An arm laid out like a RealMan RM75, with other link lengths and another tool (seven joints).
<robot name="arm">
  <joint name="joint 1" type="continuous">
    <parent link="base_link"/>
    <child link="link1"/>
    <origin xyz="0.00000 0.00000 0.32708" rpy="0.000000 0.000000 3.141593"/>
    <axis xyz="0 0 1"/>
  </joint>
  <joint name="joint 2" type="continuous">
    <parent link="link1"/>
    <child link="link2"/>
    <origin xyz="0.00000 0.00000 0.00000" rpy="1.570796 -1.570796 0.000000"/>
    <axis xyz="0 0 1"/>
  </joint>
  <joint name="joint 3" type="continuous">
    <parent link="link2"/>
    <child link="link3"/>
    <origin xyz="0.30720 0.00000 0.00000" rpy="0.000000 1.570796 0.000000"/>
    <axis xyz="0 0 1"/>
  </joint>
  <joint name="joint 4" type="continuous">
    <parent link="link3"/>
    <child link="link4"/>
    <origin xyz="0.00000 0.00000 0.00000" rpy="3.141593 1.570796 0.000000"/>
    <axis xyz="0 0 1"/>
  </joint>
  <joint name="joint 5" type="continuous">
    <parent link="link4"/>
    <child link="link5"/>
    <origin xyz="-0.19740 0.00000 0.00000" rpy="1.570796 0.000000 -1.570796"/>
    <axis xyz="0 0 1"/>
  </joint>
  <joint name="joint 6" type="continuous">
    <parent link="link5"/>
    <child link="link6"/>
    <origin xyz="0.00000 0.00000 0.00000" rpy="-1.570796 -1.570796 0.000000"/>
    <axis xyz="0 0 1"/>
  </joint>
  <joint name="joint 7" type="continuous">
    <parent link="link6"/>
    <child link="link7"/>
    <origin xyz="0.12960 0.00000 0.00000" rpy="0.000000 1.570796 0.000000"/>
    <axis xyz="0 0 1"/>
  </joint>
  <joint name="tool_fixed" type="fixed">
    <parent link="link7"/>
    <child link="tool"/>
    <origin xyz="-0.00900 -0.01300 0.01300" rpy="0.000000 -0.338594 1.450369"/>
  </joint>
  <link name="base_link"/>
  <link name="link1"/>
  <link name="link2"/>
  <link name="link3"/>
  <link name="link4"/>
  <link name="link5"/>
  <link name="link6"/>
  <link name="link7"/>
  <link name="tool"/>
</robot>
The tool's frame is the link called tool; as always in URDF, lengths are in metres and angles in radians. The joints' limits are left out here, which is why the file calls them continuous.
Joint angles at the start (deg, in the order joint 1, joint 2, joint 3, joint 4, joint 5, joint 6, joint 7):
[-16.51 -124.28 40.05 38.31 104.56 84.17 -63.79]
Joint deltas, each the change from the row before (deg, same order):
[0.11 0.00 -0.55 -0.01 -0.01 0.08 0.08]
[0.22 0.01 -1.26 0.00 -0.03 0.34 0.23]
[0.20 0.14 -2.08 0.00 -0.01 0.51 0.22]
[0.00 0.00 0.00 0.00 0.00 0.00 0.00]
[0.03 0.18 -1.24 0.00 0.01 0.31 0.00]
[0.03 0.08 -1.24 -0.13 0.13 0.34 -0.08]
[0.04 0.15 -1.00 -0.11 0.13 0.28 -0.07]
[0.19 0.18 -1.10 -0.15 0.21 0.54 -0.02]
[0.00 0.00 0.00 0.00 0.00 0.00 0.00]
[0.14 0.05 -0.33 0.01 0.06 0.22 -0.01]
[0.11 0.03 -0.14 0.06 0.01 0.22 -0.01]
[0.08 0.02 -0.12 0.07 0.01 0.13 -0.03]
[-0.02 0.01 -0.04 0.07 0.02 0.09 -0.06]
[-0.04 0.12 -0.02 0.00 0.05 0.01 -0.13]
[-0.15 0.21 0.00 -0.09 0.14 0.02 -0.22]
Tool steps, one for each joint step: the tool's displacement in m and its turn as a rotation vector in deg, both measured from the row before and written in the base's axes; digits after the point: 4 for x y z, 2 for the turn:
[-0.0012 -0.0004 0.0013 0.43 -0.14 0.31]
[-0.0022 -0.0009 0.0030 0.97 -0.36 0.53]
[-0.0037 -0.0005 0.0058 1.57 -0.51 0.85]
[0.0000 0.0000 0.0000 0.00 0.00 0.00]
[-0.0022 0.0003 0.0041 0.91 -0.28 0.50]
[-0.0018 -0.0004 0.0028 0.67 -0.46 0.58]
[-0.0019 -0.0004 0.0028 0.54 -0.28 0.48]
[-0.0025 -0.0018 0.0030 0.47 -0.37 0.47]
[0.0000 0.0000 0.0000 0.00 0.00 0.00]
[-0.0010 -0.0011 0.0010 0.15 -0.11 0.16]
[-0.0004 -0.0008 0.0007 0.06 -0.08 0.00]
[-0.0004 -0.0005 0.0006 0.07 -0.04 0.04]
[0.0002 0.0001 0.0003 0.00 -0.02 -0.06]
[-0.0004 0.0003 0.0008 -0.05 0.05 0.05]
[-0.0003 0.0008 0.0010 -0.20 0.06 0.02]

